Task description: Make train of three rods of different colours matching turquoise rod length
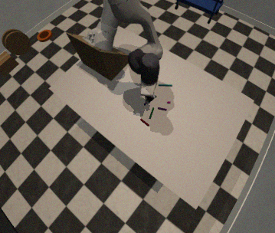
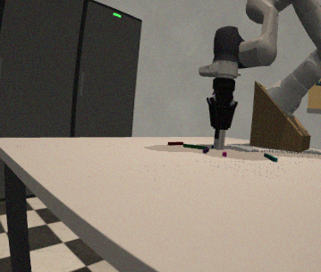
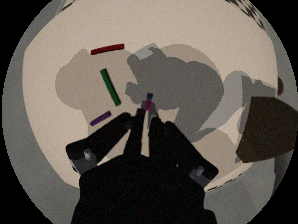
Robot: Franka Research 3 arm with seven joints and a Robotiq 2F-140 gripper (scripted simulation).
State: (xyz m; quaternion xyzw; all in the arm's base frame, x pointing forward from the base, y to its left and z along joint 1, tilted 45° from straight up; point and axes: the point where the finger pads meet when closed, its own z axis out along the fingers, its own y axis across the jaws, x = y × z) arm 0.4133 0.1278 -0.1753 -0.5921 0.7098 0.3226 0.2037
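My gripper is now 30 mm above the blue rod and 20 mm to the left of it. Also, from my hand: purple rod: 110 mm ahead, 30 mm to the left, 30 mm below; then red rod: 120 mm to the right, 80 mm ahead, 30 mm below; then green rod: 70 mm ahead, 40 mm to the right, 30 mm below.
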